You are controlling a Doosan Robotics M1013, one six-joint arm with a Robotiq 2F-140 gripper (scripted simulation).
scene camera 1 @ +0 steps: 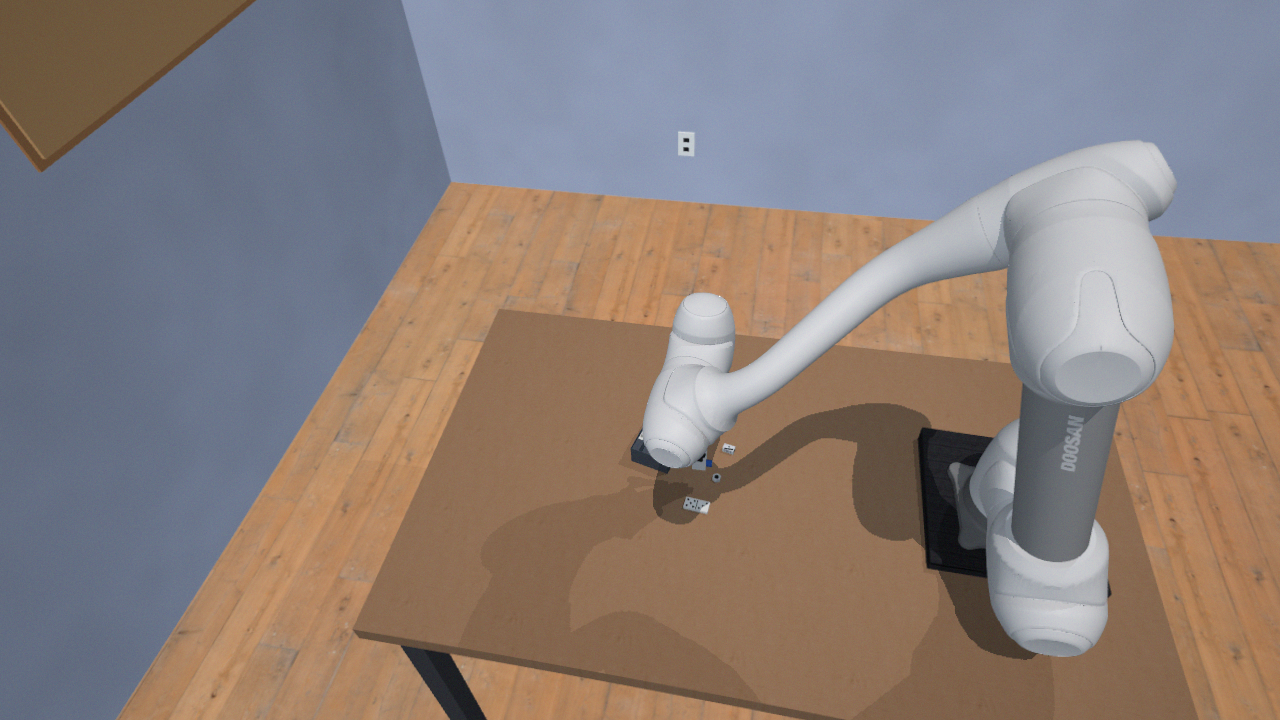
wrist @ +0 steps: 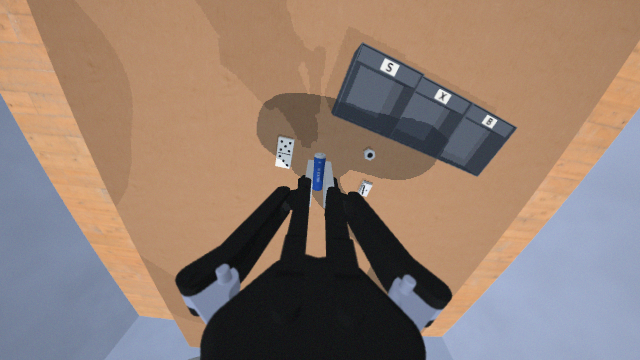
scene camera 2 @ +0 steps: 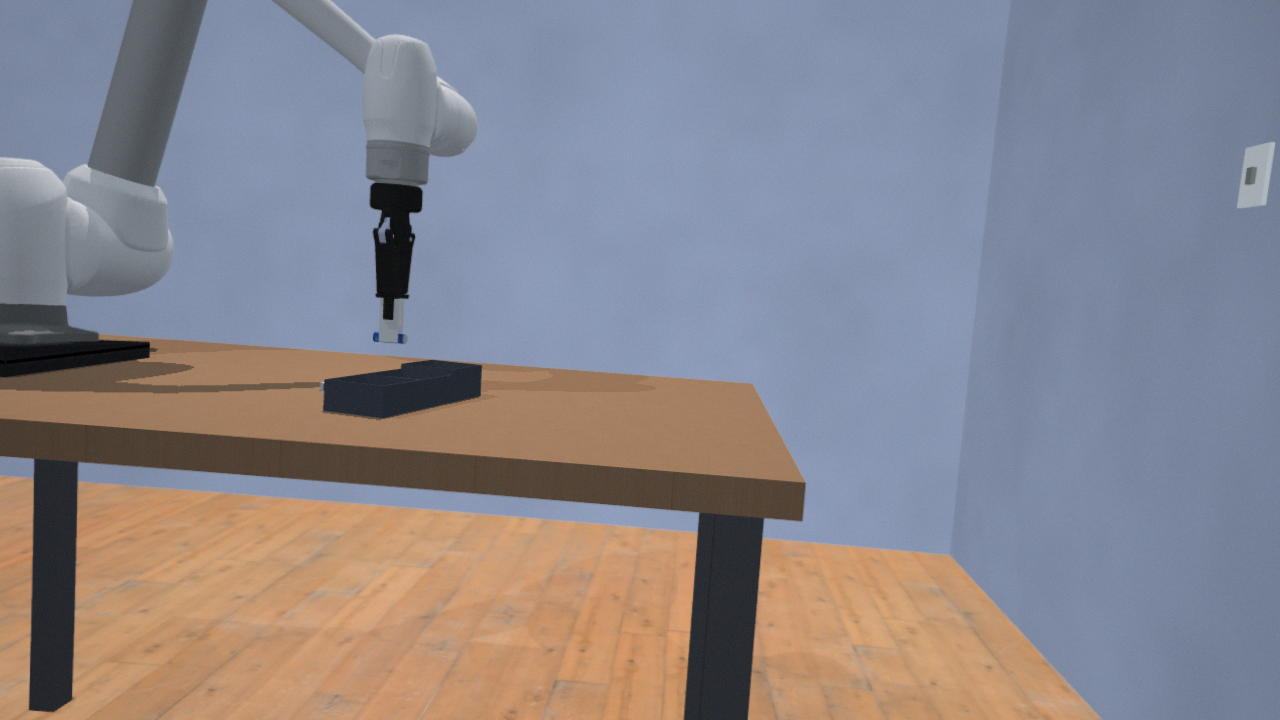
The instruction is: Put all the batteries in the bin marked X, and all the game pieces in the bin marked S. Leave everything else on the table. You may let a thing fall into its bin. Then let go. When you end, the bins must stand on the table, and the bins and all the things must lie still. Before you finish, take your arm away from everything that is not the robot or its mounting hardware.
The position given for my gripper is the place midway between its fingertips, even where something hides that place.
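Observation:
There is my gripper (scene camera 2: 390, 341), and I can see that same gripper in the wrist view as well (wrist: 318, 170).

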